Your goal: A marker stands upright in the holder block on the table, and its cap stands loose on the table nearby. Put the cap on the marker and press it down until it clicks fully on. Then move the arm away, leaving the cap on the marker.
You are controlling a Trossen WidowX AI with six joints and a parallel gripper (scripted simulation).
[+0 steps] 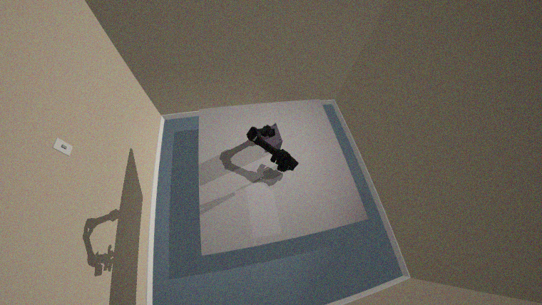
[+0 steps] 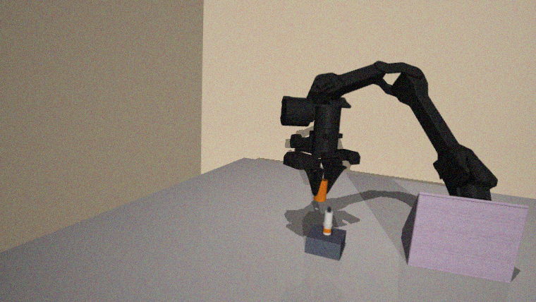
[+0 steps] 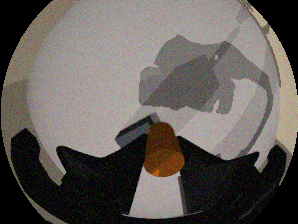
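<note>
The dark grey holder block is 8 cm below my gripper tip, 5 cm to the left of it and 4 cm behind it. Also, from my gripper tip: orange cap 1 cm above.
</note>
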